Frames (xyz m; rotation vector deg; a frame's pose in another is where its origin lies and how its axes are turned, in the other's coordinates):
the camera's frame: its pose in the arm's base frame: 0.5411 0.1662 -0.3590 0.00 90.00 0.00
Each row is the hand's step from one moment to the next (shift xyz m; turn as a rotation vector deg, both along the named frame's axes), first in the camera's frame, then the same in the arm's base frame.
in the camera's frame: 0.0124 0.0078 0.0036 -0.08 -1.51 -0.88
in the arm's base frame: 0.0036 0.0078 -0.0124 -0.88 -1.51 0.08
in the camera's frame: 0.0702 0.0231 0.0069 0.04 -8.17 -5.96
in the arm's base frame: 0.0069 0.0231 -0.0702 -5.96 -8.17 -0.04
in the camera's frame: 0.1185 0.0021 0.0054 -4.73 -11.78 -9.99
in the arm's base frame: 0.0054 0.0021 -0.1185 -9.99 -11.78 4.73
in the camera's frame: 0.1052 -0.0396 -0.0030 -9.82 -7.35 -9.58
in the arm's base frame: -0.0030 -0.0396 -0.1052 -9.58 -7.35 9.82
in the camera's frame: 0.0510 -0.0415 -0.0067 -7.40 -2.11 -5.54
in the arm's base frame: -0.0067 -0.0415 -0.0510 -5.54 -2.11 7.40
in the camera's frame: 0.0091 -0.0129 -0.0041 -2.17 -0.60 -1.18
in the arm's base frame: -0.0041 -0.0129 -0.0091 -1.18 -0.60 2.17
